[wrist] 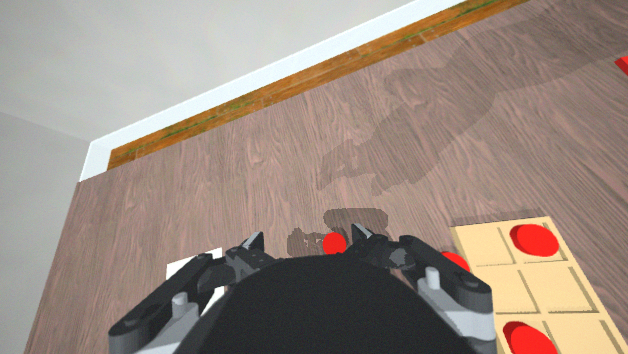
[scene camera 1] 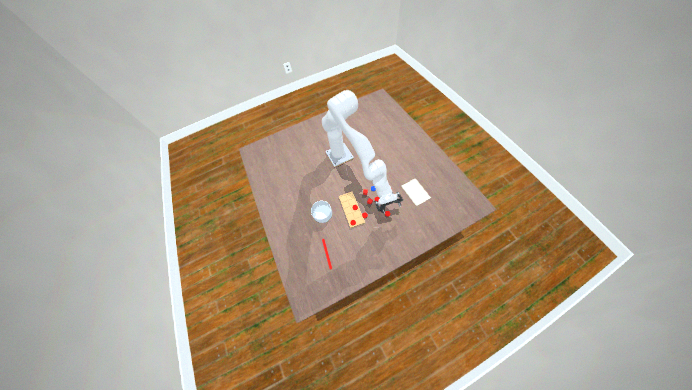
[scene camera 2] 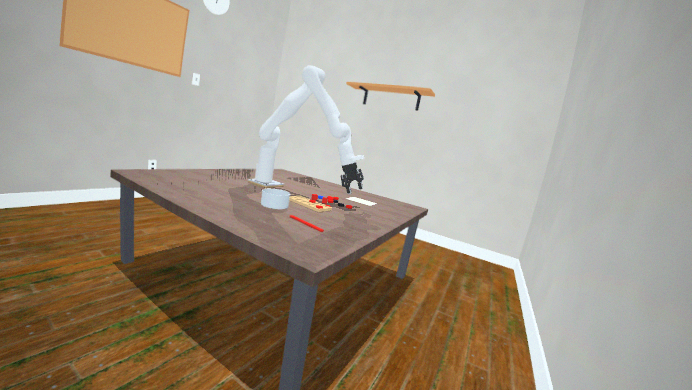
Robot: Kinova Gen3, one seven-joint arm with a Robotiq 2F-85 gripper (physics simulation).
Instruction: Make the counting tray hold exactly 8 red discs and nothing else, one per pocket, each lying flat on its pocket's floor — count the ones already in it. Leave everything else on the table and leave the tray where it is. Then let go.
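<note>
The tan counting tray [scene camera 1: 347,200] [wrist: 537,287] holds two red discs that I can see: one disc [scene camera 1: 353,222] [wrist: 536,240] in an end pocket, another disc [scene camera 1: 355,207] [wrist: 532,340] nearer the middle. Whether they lie fully flat is unclear. A red disc [scene camera 1: 364,215] [wrist: 456,261] is outside the tray at its long side. Another red disc [scene camera 1: 387,213] [scene camera 2: 349,206] [wrist: 334,243] lies on the table. My gripper [scene camera 1: 389,206] [scene camera 2: 355,188] [wrist: 308,237] is open and empty above the table near that disc. More red discs are clustered near it, partly hidden in scene camera 1.
Two red blocks [scene camera 1: 365,192] [scene camera 1: 370,201], a blue disc [scene camera 1: 373,188] and a black disc [scene camera 2: 341,204] lie near the discs. A white card [scene camera 1: 415,192] [scene camera 2: 361,201], a pale round bowl [scene camera 1: 321,212] [scene camera 2: 275,198] and a red stick [scene camera 1: 327,254] [scene camera 2: 306,223] are also on the table.
</note>
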